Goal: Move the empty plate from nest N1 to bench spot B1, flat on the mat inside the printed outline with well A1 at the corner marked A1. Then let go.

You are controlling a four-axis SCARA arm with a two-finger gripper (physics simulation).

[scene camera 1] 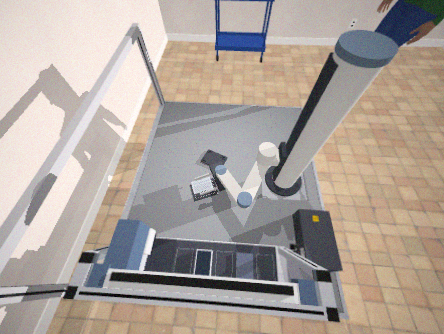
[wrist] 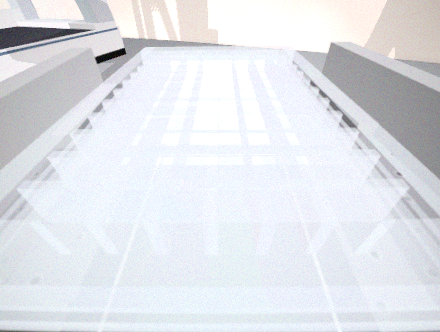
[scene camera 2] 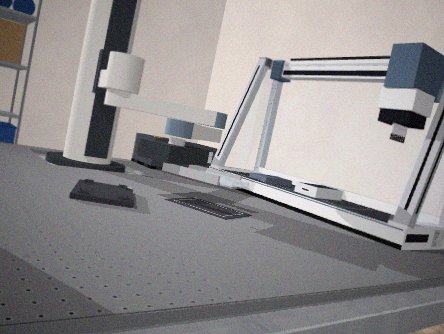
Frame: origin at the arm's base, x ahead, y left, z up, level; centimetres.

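Seen in the pictures: gripper, fingertip midpoint: [scene camera 1: 197, 186] [wrist: 214, 68] [scene camera 2: 230, 180]; arm's base at its link origin: [scene camera 1: 282, 179] [scene camera 2: 86, 165].
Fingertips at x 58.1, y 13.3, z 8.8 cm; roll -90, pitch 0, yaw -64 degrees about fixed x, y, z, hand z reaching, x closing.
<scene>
Offsets run from my fingertips to a thing's middle. "spot": to the spot under its first point. Level surfaces: height alone.
The clear, whitish plate @(dx -2.9, dy -1.4, dz -0.4 cm) [scene camera 1: 203, 187] [scene camera 2: 233, 182] [wrist: 215, 150] is held level between the fingers of my gripper [scene camera 1: 201, 184] [scene camera 2: 225, 179] [wrist: 214, 68], which is shut on it. The plate hangs above the dark mat @(dz -7.4 cm) [scene camera 1: 206, 197] [scene camera 2: 210, 208] of spot B1. In scene camera 2 a gap shows between plate and mat. Two thin white lines show through the plate in the wrist view, running roughly along its length. The dark nest N1 @(dx -8.3, dy -25.9, dz -6.7 cm) [scene camera 1: 214, 158] [scene camera 2: 102, 193] is empty, beside the mat. The A1 mark and well A1 cannot be made out.
A framed machine with a deck [scene camera 1: 165, 260] [scene camera 2: 325, 217] stands beyond the mat. A dark box with a yellow label @(spot: dx -69.9, dy +25.8, dz +3.9 cm) [scene camera 1: 318, 235] [scene camera 2: 150, 151] is near the arm's column [scene camera 1: 325, 120] [scene camera 2: 82, 85]. A blue cart [scene camera 1: 240, 42] and a person [scene camera 1: 400, 25] are behind the bench.
</scene>
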